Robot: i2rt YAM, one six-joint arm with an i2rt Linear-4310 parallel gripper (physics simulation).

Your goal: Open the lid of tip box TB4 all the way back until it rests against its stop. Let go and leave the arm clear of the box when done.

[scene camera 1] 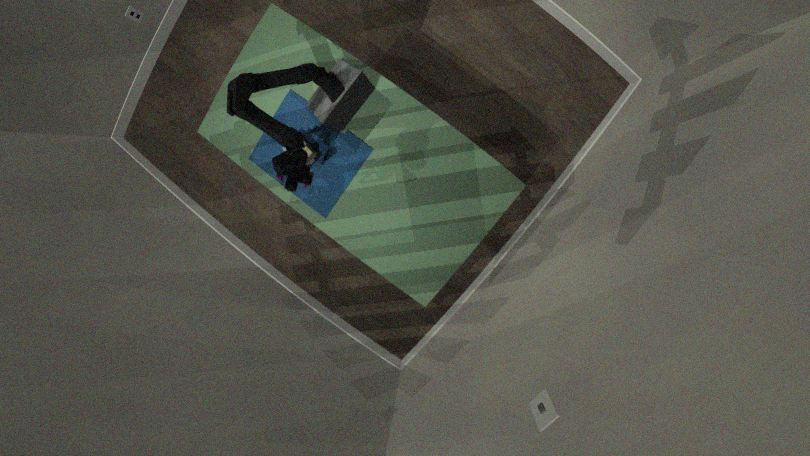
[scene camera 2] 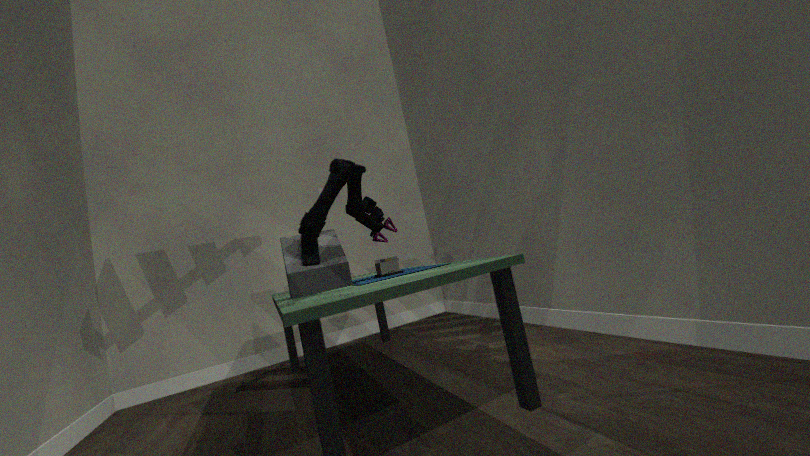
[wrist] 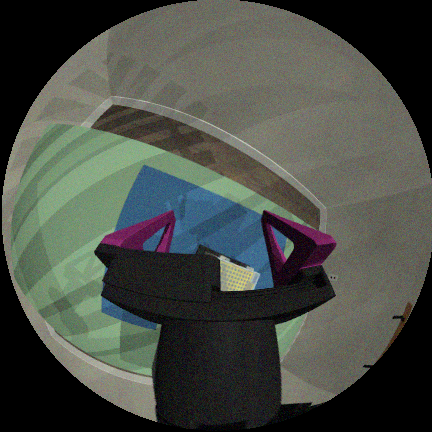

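Seen in the pictures: gripper, fingertip midpoint: (scene camera 2: 392, 236) (wrist: 217, 214); arm's base, origin of the base link: (scene camera 1: 332, 86) (scene camera 2: 310, 249).
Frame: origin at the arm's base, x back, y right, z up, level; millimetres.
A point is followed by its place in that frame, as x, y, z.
The tip box (scene camera 1: 308, 151) @[-285, -70, -100] (scene camera 2: 388, 265) @[-314, 35, -135] (wrist: 238, 276) @[-341, -18, -100] stands on the blue mat (scene camera 1: 345, 186) @[-298, -288, -178] (scene camera 2: 426, 267) @[-453, 130, -176] (wrist: 145, 192) @[-421, -272, -178]. In the wrist view its yellow dotted tip grid and pale rim show beside a dark strip, and my gripper body hides part of it. In scene camera 1 my arm covers most of it. No label is legible, and I cannot tell the lid's angle. My gripper (scene camera 1: 293, 182) @[-405, -143, -1] (scene camera 2: 391, 235) @[-405, -143, -1] (wrist: 217, 214) @[-405, -143, -1] is open, with nothing between its magenta fingers. It hangs well above the box, apart from it.
The green table (scene camera 1: 453, 226) @[-75, -769, -181] (scene camera 2: 481, 267) @[-484, 536, -191] (wrist: 75, 190) @[-331, -461, -181] carries the mat. The grey base block (scene camera 1: 352, 101) @[10, -89, -42] (scene camera 2: 320, 277) @[-20, 87, -124] of my arm stands at one end of the table, beside the mat. Walls surround the table across the brown floor (scene camera 1: 566, 62) (scene camera 2: 623, 390).
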